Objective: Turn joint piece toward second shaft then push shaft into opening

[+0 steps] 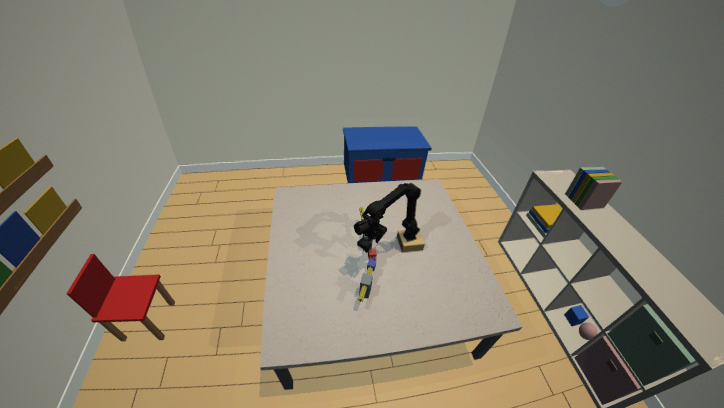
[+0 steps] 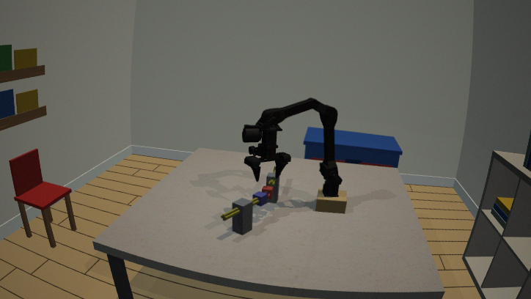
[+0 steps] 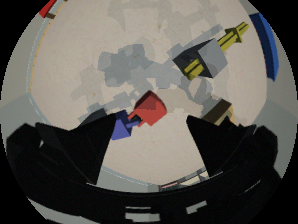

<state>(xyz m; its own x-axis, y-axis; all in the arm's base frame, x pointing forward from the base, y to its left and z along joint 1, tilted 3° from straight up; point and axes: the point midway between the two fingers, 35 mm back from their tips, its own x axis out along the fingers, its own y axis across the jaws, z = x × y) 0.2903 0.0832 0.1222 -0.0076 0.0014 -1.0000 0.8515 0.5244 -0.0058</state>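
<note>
My gripper tip is now 5 cm above the red joint piece and 1 cm to the right of it.
</note>
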